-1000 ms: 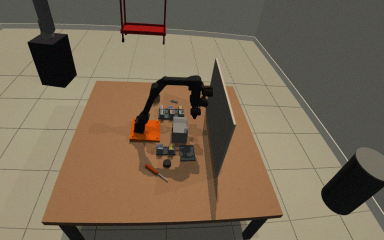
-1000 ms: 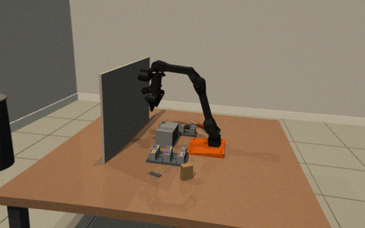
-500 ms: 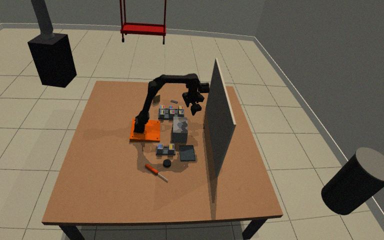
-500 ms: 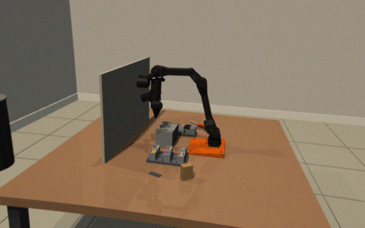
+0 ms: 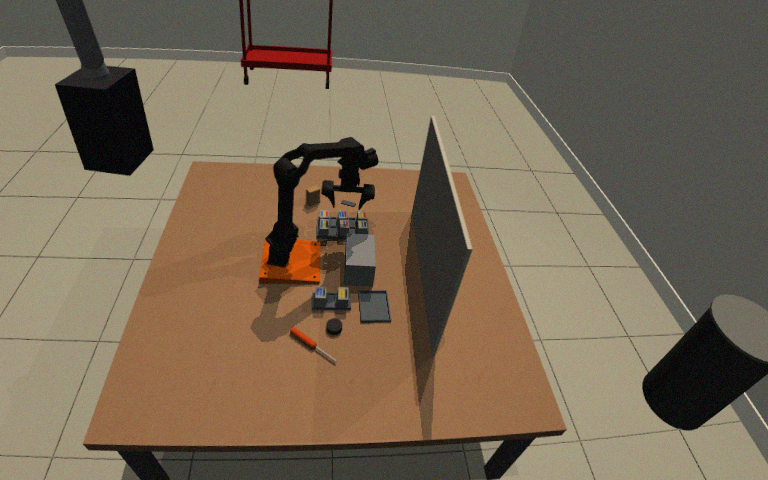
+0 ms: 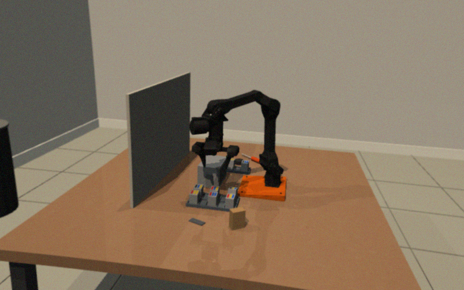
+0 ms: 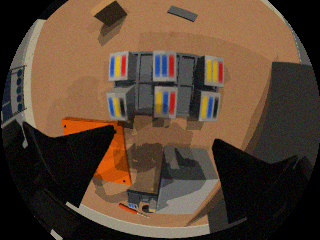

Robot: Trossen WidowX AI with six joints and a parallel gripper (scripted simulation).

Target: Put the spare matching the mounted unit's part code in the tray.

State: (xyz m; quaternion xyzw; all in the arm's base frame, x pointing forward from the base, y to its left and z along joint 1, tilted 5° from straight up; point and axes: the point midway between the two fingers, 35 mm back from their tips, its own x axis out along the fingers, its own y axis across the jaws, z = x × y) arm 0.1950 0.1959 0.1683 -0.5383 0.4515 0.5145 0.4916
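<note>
The grey spare lies 1 cm to the left of my gripper tip and 10 cm below it. Also, from my gripper tip: wooden block: 16 cm behind, 18 cm to the left, 10 cm below; grey mounted unit: 8 cm ahead, 16 cm to the right, 9 cm below; tall grey panel: 31 cm ahead, 14 cm to the right, 9 cm above.
</note>
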